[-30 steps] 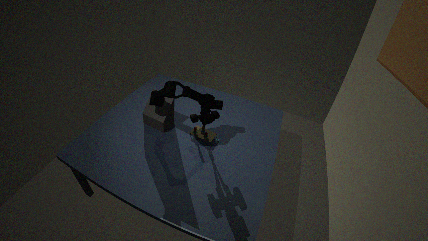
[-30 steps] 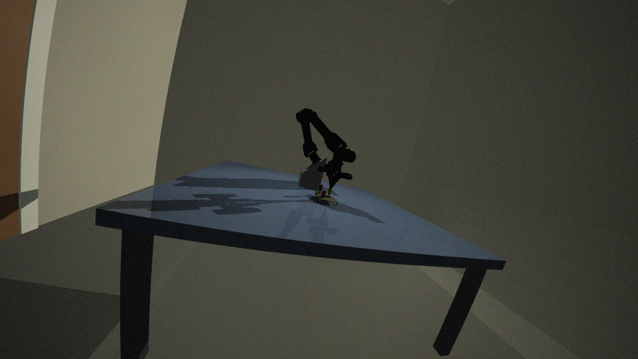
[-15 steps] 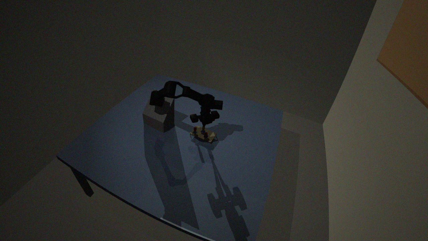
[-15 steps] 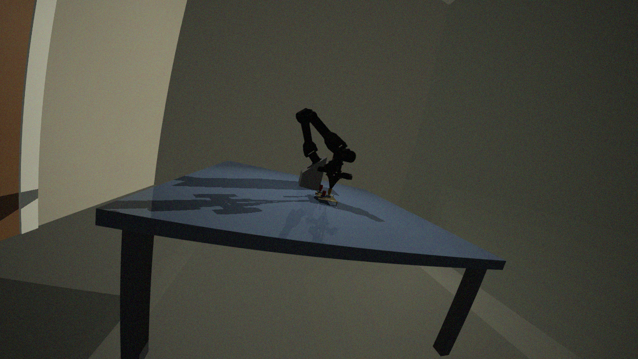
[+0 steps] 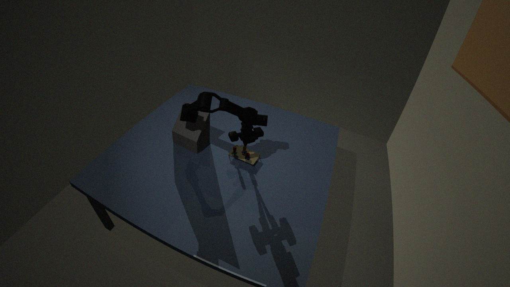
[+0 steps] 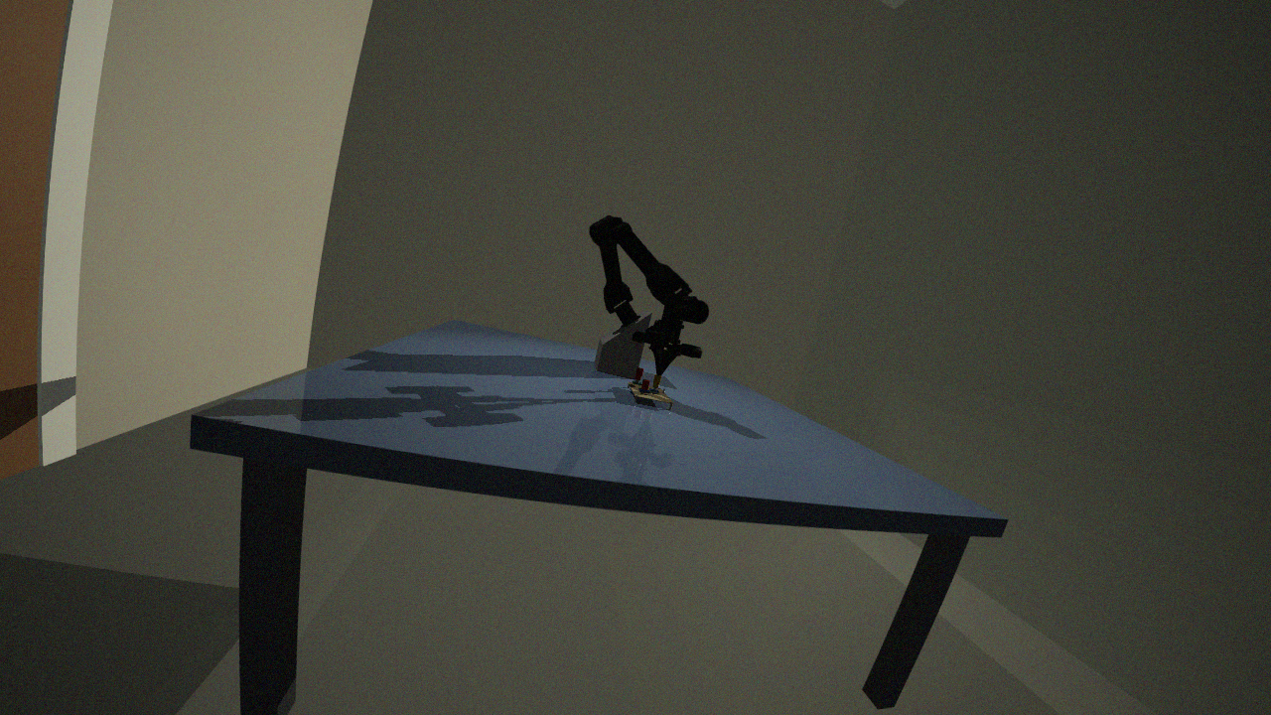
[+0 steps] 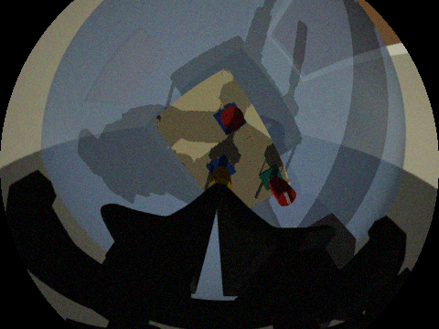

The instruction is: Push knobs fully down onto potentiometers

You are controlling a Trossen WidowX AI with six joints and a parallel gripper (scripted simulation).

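My gripper tip is now 10 mm above the yellow knob. Also, from my gripper tip: red knob 40 mm to the right, 40 mm behind, 10 mm below.
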